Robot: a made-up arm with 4 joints.
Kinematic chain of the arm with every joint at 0, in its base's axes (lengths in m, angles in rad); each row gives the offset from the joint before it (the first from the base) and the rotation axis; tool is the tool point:
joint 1: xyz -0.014 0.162 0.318 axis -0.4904 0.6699 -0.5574
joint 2: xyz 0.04 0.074 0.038 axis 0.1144 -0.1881 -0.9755
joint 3: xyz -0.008 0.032 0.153 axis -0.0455 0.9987 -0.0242
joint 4: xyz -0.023 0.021 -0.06 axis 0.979 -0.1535 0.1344
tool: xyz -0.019 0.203 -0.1
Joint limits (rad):
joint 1: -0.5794..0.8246
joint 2: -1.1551..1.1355
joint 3: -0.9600..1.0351
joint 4: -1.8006..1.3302
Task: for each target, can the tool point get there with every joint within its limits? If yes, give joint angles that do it. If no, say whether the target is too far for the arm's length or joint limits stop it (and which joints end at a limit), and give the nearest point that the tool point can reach.
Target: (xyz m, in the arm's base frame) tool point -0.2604 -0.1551 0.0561
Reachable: no: joint limits stop it (at a limit: joint 1, joint 2) | nearest point -0.1709 0.0333 0.2972 | short by 0.319 m
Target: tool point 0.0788 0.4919 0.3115
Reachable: yes | joints 0.1701 0.8269 0.6266 -0.4353
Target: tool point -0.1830 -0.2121 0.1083
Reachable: no: joint limits stop it (at a limit: joint 1, joint 2) | nearest point -0.1403 0.0022 0.3162 | short by 0.302 m
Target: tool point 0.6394 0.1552 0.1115
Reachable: no: too far | nearest point 0.3415 0.2001 0.2348 | short by 0.326 m
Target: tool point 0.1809 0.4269 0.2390
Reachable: yes | joints 0.4377 0.6779 0.1508 -0.1359
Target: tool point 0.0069 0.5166 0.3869
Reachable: yes | joints 0.5643 -0.4275 0.1431 0.5134
